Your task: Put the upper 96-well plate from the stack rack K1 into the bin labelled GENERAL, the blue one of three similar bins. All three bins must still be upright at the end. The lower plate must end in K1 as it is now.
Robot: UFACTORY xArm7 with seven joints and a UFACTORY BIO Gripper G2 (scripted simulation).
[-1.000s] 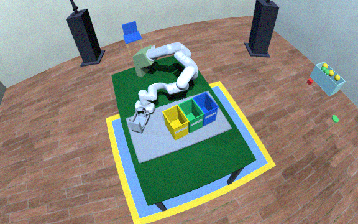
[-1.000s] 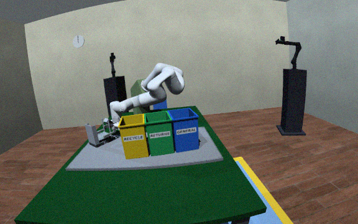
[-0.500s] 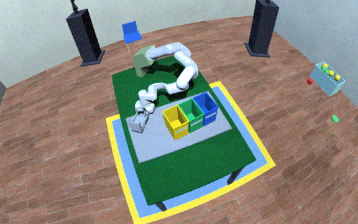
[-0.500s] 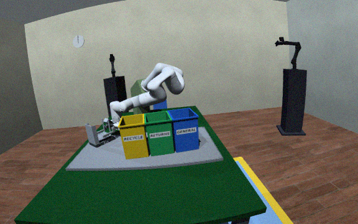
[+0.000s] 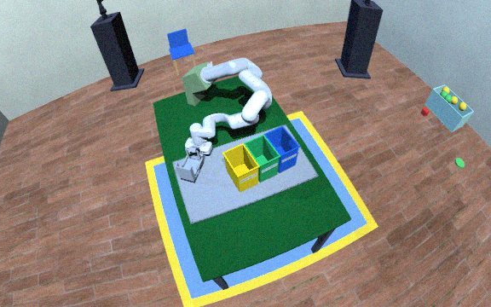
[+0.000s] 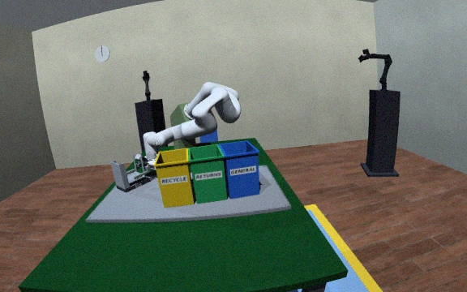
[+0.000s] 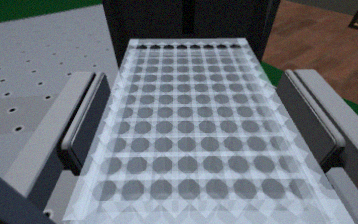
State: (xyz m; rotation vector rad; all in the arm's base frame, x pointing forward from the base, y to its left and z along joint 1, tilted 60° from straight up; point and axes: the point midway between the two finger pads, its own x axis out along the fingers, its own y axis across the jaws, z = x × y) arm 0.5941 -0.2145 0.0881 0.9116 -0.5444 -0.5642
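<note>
The clear 96-well plate is 20 mm ahead of my hand, 10 mm to the right of it and 10 mm below it. From my hand the other things lie so: green returns bin 420 mm to the left, 40 mm above; dark plate 20 mm ahead, 10 mm to the right, 20 mm below; yellow recycle bin 60 mm ahead, 300 mm to the left, 40 mm above.
</note>
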